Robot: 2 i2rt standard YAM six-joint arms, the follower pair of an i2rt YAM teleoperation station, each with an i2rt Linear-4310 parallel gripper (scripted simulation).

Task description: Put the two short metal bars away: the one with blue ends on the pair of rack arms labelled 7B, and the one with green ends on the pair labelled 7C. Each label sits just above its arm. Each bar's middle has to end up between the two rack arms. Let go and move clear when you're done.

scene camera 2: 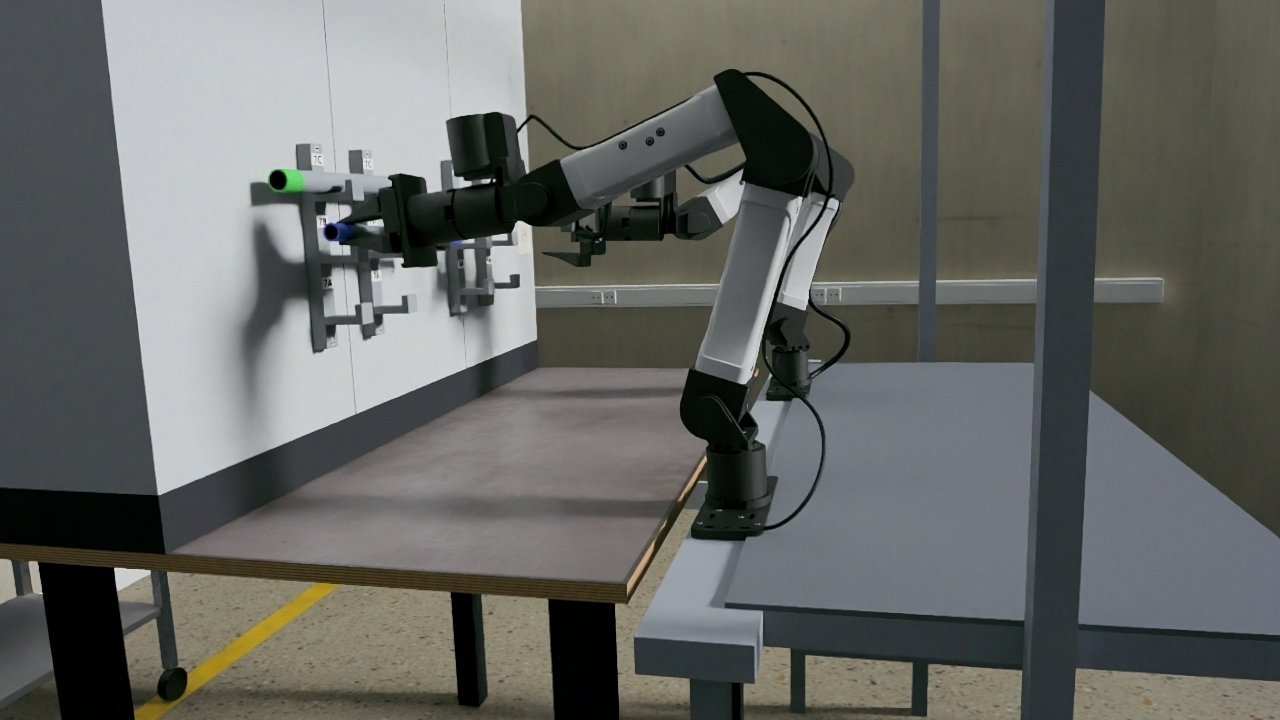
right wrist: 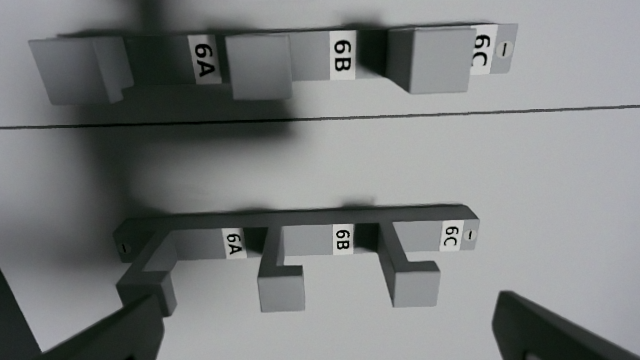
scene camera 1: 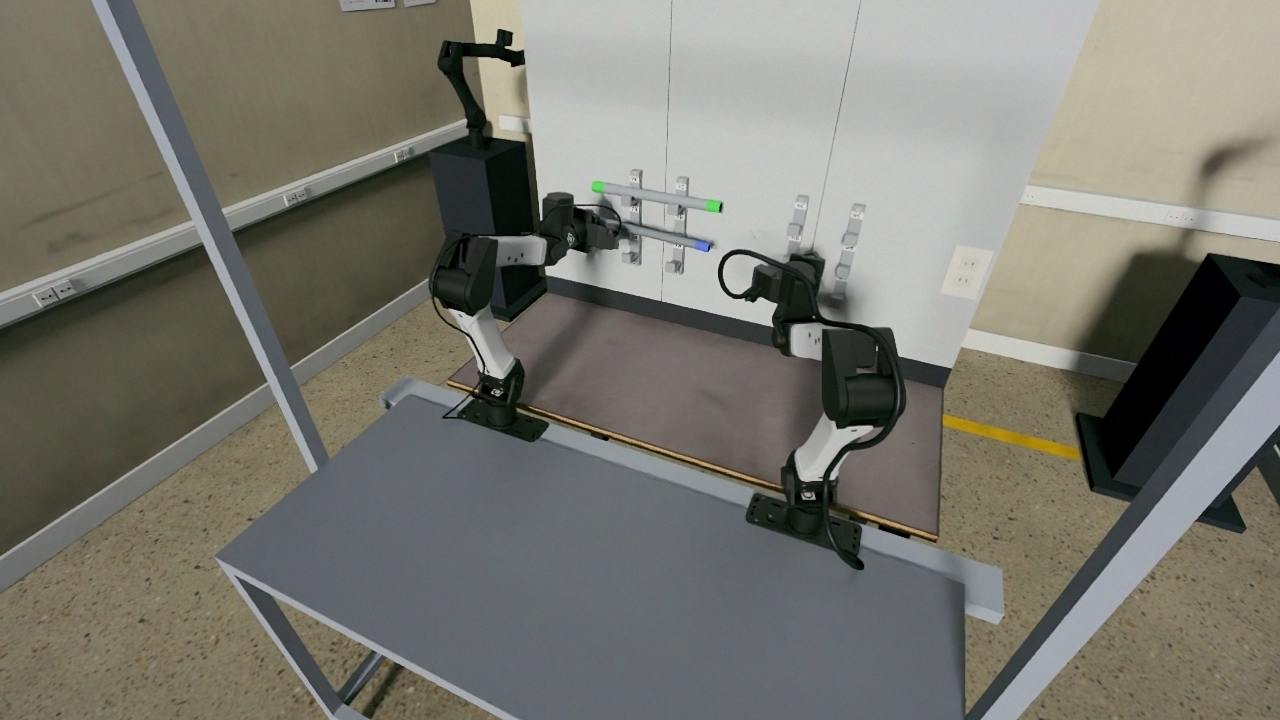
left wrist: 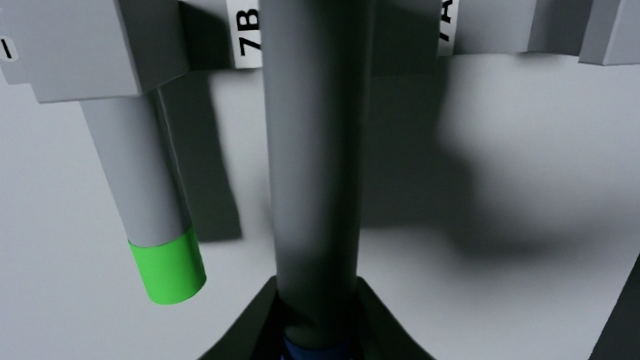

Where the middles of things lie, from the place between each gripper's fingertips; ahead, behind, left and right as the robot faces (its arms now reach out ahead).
Labels:
The blue-ended bar [scene camera 2: 334,232] lies 13 cm to the right of my left hand and 1 cm below it. Round my left hand: wall socket plate [scene camera 1: 984,256]: 11 cm ahead, 83 cm to the right; then green-ended bar [scene camera 2: 280,180]: 6 cm ahead, 13 cm to the right, 6 cm above.
Now: right hand 300 mm to the left of the wall socket plate and 160 mm short of it. Also, from my right hand: blue-ended bar: 400 mm to the left, 50 mm ahead, 10 mm below; green-ended bar: 400 mm to the left, 110 mm ahead, 60 mm above.

